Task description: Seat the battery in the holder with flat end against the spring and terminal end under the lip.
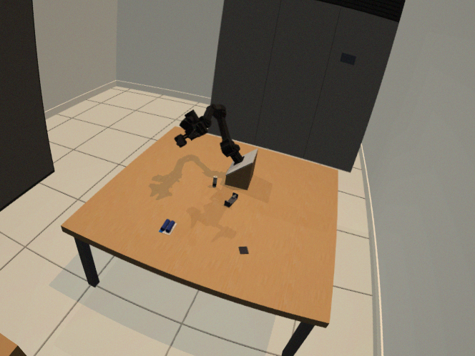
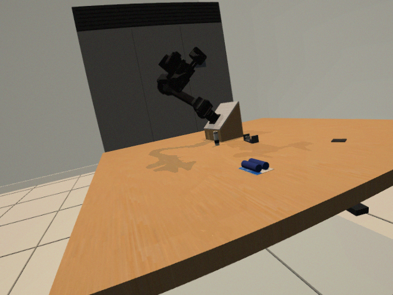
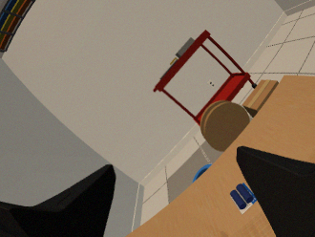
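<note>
Now: the battery 180 mm behind my gripper tip, 140 mm to the left of it and 310 mm below it. Round my gripper tip: flat black square (250 mm ahead, 410 mm to the left, 350 mm below); then card (240 mm ahead, 30 mm to the left, 340 mm below).
</note>
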